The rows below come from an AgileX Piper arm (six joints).
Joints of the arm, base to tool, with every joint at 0 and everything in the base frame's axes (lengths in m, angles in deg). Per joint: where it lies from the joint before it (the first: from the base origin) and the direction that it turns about. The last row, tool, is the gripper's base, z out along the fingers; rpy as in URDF.
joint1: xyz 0 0 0.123 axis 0 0 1
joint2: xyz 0 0 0 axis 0 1 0
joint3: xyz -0.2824 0 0.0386 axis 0 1 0
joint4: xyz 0.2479 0 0.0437 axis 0.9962 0 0.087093
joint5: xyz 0 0 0 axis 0 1 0
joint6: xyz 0.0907 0 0.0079 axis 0.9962 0 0.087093
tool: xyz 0 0 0 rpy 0 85.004 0
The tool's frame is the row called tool.
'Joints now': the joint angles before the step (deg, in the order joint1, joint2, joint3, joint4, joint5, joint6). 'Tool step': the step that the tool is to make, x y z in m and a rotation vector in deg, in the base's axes. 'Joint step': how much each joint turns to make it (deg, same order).
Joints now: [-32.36 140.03 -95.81 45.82 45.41 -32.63]
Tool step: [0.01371 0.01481 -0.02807 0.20 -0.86 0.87]
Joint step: [2.36 4.41 -1.67 3.51 -2.82 -2.88]
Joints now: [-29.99 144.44 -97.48 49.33 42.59 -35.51]
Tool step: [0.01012 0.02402 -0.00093 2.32 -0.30 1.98]
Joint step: [2.82 0.35 -0.10 2.26 1.03 -0.11]
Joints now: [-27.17 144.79 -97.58 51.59 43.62 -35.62]
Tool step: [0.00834 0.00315 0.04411 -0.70 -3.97 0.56]
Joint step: [0.61 -4.92 -0.66 0.01 1.62 1.30]
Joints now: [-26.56 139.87 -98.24 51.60 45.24 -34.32]
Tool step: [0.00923 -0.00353 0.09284 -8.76 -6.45 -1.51]
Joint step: [1.00 -9.40 -4.16 -9.20 -0.76 8.57]
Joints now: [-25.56 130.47 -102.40 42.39 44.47 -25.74]
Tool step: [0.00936 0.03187 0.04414 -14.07 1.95 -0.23]
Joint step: [6.45 -4.69 -2.89 -22.86 -2.16 16.50]
